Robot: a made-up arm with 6 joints. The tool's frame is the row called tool.
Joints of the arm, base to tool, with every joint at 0 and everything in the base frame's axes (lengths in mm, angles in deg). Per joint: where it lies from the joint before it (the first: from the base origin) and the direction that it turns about. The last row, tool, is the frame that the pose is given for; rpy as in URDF.
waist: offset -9.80 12.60 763.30 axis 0 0 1
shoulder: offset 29.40 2.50 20.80 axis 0 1 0
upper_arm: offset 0.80 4.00 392.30 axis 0 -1 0
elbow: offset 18.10 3.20 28.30 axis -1 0 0
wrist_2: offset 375.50 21.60 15.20 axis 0 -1 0
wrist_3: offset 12.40 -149.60 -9.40 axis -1 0 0
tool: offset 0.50 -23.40 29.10 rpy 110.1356 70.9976 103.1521
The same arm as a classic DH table. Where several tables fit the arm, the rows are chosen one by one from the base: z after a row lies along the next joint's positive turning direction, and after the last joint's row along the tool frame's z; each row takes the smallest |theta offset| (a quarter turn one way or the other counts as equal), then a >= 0, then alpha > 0; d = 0 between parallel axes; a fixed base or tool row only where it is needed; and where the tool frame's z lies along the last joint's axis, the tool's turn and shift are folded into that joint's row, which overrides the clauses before.
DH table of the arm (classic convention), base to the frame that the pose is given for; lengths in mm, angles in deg. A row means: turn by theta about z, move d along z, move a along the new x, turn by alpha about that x. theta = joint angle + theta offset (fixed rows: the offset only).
base (fixed): d 0  theta_offset -52.13  a -16  alpha 0
waist: d 784.1  theta_offset 52.13  a 29.4  alpha -90
shoulder: d 0  theta_offset -89.88  a 392.3  alpha 180
upper_arm: d -9.7  theta_offset 0.12  a 28.3  alpha -90
elbow: d -393.6  theta_offset 0  a 15.2  alpha 90
wrist_2: d 128  theta_offset 0  a -9.4  alpha -90
wrist_3: d -48.8  theta_offset -47.33  a 36.9  alpha 171.23
tool (fixed): d -36.3  theta_offset 150.92  a 0  alpha 0

